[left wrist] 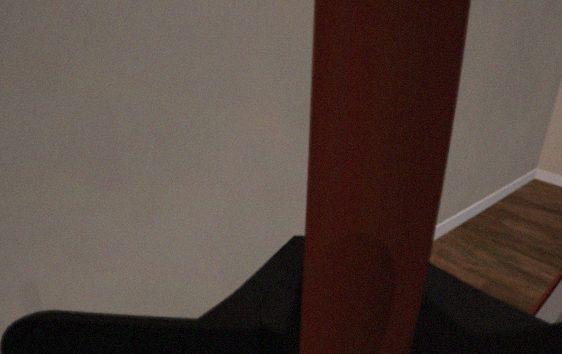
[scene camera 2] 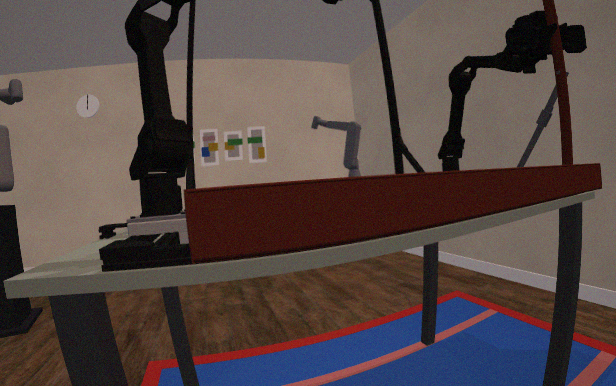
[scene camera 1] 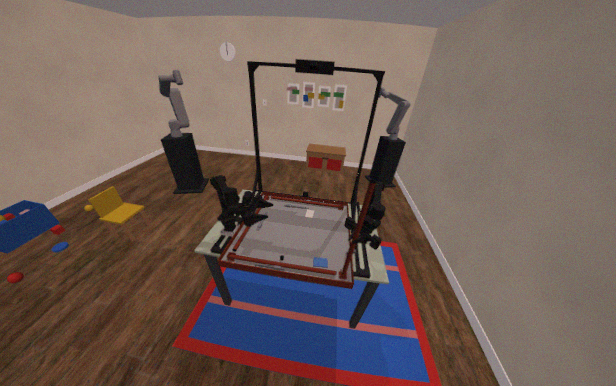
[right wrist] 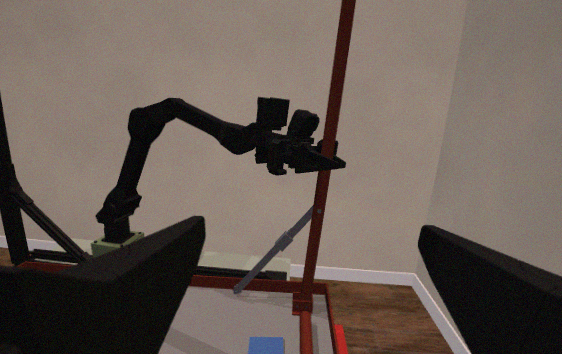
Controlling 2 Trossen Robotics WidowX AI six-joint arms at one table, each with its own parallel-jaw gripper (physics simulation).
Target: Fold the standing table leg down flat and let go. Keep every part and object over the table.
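Places are measured from the left arm's base along level axes (x back, y right, z up), in millimetres.
Pixels of known places: left gripper, between the fingertips: (scene camera 2: 561,25) (scene camera 1: 350,241) (right wrist: 342,165); right gripper, between the fingertips: (scene camera 1: 270,210) (right wrist: 312,231); left arm's base, origin of its link: (scene camera 1: 365,215) (right wrist: 118,237); right arm's base, origin of its link: (scene camera 2: 161,214) (scene camera 1: 230,228).
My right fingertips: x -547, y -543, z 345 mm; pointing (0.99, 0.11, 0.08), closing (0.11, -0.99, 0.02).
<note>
For each thing: its middle in the pictures, then the offset to it from my right fingertips. "pt": a spot on its surface instead.
- grey brace, a spot on its surface: (right wrist: 260,267) pt dy +98, dx +424, dz -297 mm
- blue block, middle of its body: (scene camera 1: 320,262) dy +54, dx +271, dz -374 mm
- white piece, a spot on its surface: (scene camera 1: 310,213) pt dy +502, dx +118, dz -390 mm
The red table leg (scene camera 1: 367,200) (scene camera 2: 566,125) (left wrist: 382,125) (right wrist: 342,50) stands nearly upright at the near right corner of the upturned table's red rim (scene camera 1: 286,274) (scene camera 2: 350,215). A grey brace (right wrist: 260,267) runs slantwise from the rim area up to the leg. My left gripper (left wrist: 337,250) (right wrist: 342,165) is shut on the leg above the brace joint, with a finger on each side in the left wrist view; the leg hides part of the fingertips. My right gripper (scene camera 1: 268,210) (right wrist: 312,231) is open and empty over the left side of the table, apart from the leg.
Other red legs (scene camera 1: 285,264) (scene camera 1: 305,200) lie flat inside the rim. A blue block (scene camera 1: 320,262) (right wrist: 266,345) lies near the standing leg's foot, and a white piece (scene camera 1: 310,213) lies farther back. A black gantry frame (scene camera 1: 255,125) rises behind the table.
</note>
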